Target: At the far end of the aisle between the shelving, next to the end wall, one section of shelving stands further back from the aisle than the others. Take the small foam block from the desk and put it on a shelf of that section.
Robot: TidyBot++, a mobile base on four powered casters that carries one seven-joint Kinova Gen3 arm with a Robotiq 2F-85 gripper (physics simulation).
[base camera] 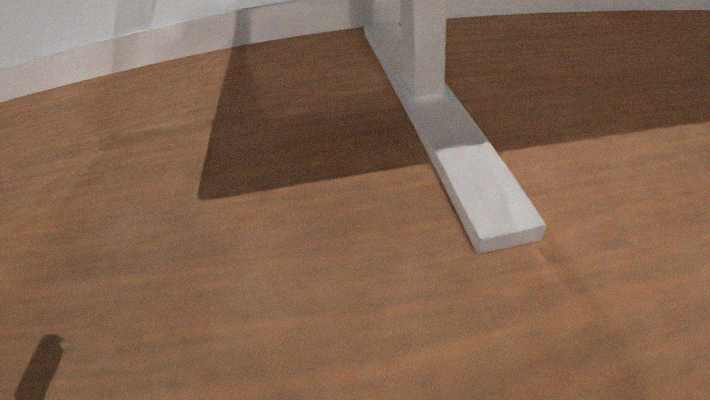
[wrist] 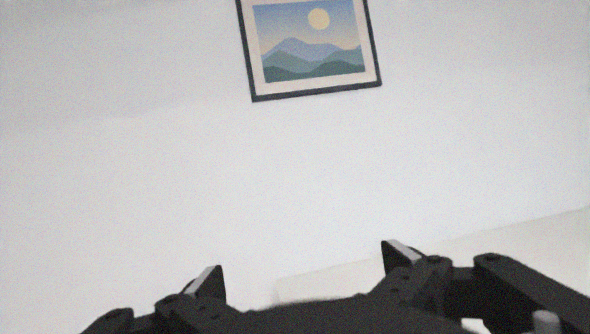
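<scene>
My gripper is open, with its two black fingers wide apart at the bottom of the wrist view and nothing between them. Beyond the fingers, the pale top of the desk shows low in the wrist view, from the middle to the right edge, partly hidden by the gripper. In the base view the desk shows as a white leg standing on a long flat foot, right of the middle. The foam block does not show in either view. The shelving and the aisle do not show either.
A white wall with a pale skirting board stands behind the desk. A framed mountain picture hangs on it. The desk's foot sticks out over the brown wooden floor towards the base. Dark shadows lie on the floor.
</scene>
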